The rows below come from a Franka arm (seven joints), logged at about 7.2 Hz.
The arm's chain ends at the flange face. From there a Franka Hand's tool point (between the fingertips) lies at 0.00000 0.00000 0.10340 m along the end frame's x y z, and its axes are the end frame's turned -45 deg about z.
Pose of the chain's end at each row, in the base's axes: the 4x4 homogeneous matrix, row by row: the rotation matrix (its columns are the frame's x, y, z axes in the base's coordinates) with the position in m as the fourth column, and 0 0 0 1 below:
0.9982 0.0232 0.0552 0.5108; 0.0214 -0.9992 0.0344 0.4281; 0.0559 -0.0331 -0.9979 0.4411; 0 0 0 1
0.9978 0.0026 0.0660 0.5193; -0.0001 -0.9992 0.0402 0.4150; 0.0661 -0.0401 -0.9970 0.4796; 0 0 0 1
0.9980 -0.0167 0.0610 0.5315; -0.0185 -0.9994 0.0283 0.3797; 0.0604 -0.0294 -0.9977 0.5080; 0 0 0 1
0.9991 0.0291 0.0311 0.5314; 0.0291 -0.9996 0.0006 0.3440; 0.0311 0.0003 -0.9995 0.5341; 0 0 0 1
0.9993 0.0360 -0.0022 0.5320; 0.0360 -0.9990 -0.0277 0.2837; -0.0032 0.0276 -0.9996 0.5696; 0 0 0 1
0.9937 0.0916 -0.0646 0.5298; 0.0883 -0.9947 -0.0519 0.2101; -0.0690 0.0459 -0.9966 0.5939; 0 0 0 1
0.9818 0.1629 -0.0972 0.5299; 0.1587 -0.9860 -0.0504 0.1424; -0.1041 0.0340 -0.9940 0.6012; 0 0 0 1
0.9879 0.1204 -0.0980 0.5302; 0.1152 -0.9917 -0.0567 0.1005; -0.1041 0.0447 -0.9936 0.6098; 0 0 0 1
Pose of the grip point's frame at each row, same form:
0.6894 0.7222 0.0552 0.5165; 0.7217 -0.6914 0.0344 0.4317; 0.0629 0.0161 -0.9979 0.3379; 0 0 0 1
0.7037 0.7074 0.0660 0.5261; 0.7065 -0.7066 0.0402 0.4192; 0.0751 0.0184 -0.9970 0.3765; 0 0 0 1
0.7175 0.6939 0.0610 0.5378; 0.6936 -0.7198 0.0283 0.3826; 0.0635 0.0219 -0.9977 0.4048; 0 0 0 1
0.6859 0.7270 0.0311 0.5346; 0.7274 -0.6862 0.0006 0.3441; 0.0218 0.0222 -0.9995 0.4308; 0 0 0 1
0.6812 0.7321 -0.0022 0.5318; 0.7319 -0.6809 -0.0277 0.2808; -0.0218 0.0173 -0.9996 0.4662; 0 0 0 1
0.6379 0.7674 -0.0646 0.5231; 0.7658 -0.6409 -0.0519 0.2047; -0.0812 -0.0163 -0.9966 0.4909; 0 0 0 1
0.5790 0.8094 -0.0972 0.5198; 0.8094 -0.5850 -0.0504 0.1372; -0.0977 -0.0496 -0.9940 0.4984; 0 0 0 1
0.6134 0.7837 -0.0980 0.5201; 0.7827 -0.6198 -0.0567 0.0946; -0.1052 -0.0420 -0.9936 0.5071; 0 0 0 1

